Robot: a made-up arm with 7 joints.
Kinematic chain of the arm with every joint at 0, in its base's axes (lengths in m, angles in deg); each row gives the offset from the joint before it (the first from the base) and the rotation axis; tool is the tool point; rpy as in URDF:
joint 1: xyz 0.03 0 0.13 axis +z
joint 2: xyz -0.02 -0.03 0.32 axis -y
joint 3: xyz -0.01 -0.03 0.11 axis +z
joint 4: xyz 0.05 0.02 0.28 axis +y
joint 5: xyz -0.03 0 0.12 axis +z
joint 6: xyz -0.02 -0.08 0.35 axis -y
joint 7: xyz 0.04 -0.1 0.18 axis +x
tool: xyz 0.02 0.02 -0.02 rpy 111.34 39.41 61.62
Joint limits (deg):
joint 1: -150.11..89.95
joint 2: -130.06..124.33
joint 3: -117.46..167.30
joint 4: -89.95..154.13
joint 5: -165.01..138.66
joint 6: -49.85..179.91
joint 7: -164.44..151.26
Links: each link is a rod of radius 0.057 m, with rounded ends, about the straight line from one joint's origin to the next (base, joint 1, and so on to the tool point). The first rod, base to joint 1, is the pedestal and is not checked.
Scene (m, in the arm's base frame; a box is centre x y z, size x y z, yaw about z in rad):
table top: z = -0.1
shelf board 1: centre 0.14 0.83 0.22 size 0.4 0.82 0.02 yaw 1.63
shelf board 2: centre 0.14 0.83 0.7 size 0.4 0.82 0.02 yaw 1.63
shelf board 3: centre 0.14 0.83 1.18 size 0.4 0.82 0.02 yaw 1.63
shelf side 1: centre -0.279 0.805 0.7 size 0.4 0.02 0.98 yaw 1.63
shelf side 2: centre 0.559 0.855 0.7 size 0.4 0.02 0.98 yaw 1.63
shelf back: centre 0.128 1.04 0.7 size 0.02 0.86 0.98 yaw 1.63
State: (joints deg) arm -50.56 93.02 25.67 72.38 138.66 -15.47 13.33
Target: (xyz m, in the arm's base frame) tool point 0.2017 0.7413 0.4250
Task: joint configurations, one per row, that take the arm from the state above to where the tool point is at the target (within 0.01 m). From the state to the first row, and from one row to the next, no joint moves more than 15 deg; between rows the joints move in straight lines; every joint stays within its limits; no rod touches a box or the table.
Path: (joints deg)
1: -45.06 97.28 22.86 85.35 134.22 -16.67 12.13
2: -39.57 101.54 20.05 98.32 129.79 -17.88 10.94
3: -34.07 105.80 17.25 111.30 125.35 -19.08 9.74
4: -34.03 108.86 28.99 113.32 124.55 -24.62 9.17
5: -33.98 111.93 40.74 115.34 123.75 -30.16 8.59
6: -33.94 115.00 52.48 117.36 122.95 -35.71 8.01
7: -33.90 118.07 64.22 119.38 122.15 -41.25 7.43
8: -40.22 117.25 61.39 108.07 126.54 -36.26 8.63
9: -46.55 116.43 58.56 96.77 130.93 -31.26 9.83
10: -52.87 115.61 55.73 85.47 135.33 -26.27 11.03

